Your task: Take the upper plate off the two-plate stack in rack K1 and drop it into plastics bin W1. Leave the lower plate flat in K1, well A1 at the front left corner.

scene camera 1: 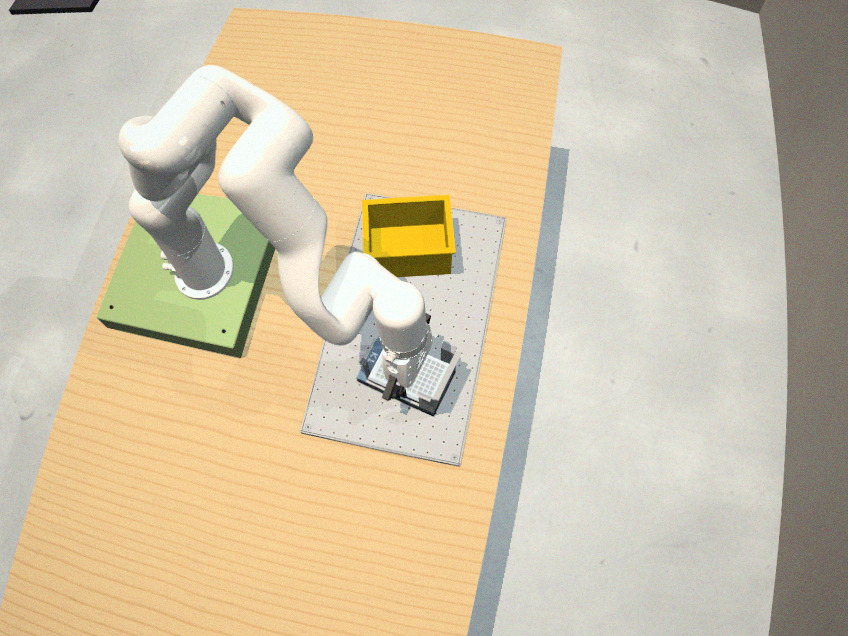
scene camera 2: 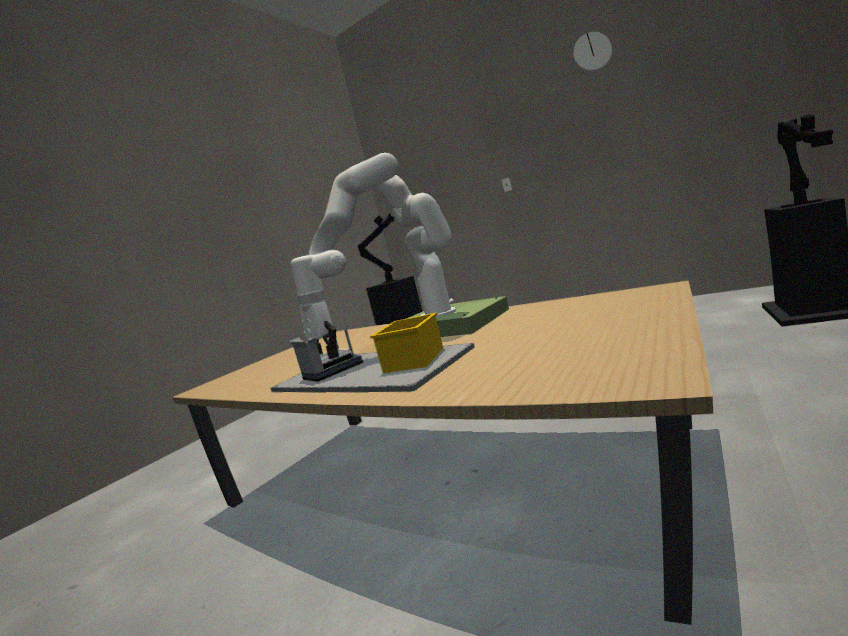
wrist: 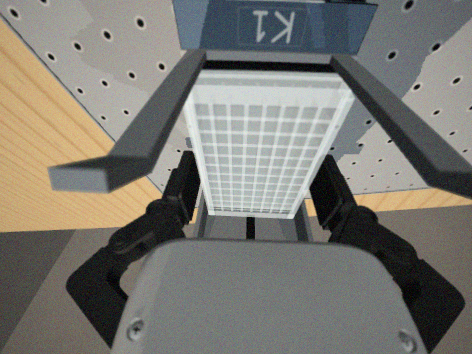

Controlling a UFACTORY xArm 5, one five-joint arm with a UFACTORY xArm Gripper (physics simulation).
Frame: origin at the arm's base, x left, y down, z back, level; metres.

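Seen in the pictures: gripper, fingertip midpoint: (scene camera 2: 326, 357) (wrist: 255, 167); arm's base, link origin: (scene camera 1: 204, 271) (scene camera 2: 438, 314).
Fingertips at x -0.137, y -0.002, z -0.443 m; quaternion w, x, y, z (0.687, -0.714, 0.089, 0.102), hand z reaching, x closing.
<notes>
Offsets run from my fingertips to a thing's top centre. Level surfaces: height alone.
Rack K1 @[dx +0.003, dy -0.075, dz +0.005 m] (scene camera 1: 370, 357) (scene camera 2: 308, 358) (wrist: 167, 110) has a blue label and grey corner posts. A clear-white gridded plate @[dx +0.000, dy -0.007, dz -0.001 m] (scene camera 1: 432, 375) (wrist: 257, 145) lies flat in it, uppermost; the lower plate cannot be told apart beneath it. My gripper (scene camera 1: 408, 355) (scene camera 2: 326, 345) (wrist: 255, 167) is open and points down over the rack. In the wrist view its black fingers stand on either side of the plate's long edges, apart from them. How deep the fingertips reach is hard to tell. The yellow bin W1 @[dx +0.267, dy -0.055, dz +0.049 m] (scene camera 1: 410, 264) (scene camera 2: 410, 350) stands upright; the part of its floor that shows is bare.
Rack and bin stand on a grey perforated board (scene camera 1: 383, 438) (scene camera 2: 356, 384) on the wooden table @[dy +0.057 m] (scene camera 1: 205, 479) (scene camera 2: 561, 355). The rack's posts rise near the fingers. The arm's base is on a green block (scene camera 1: 164, 328) (scene camera 2: 482, 314).
</notes>
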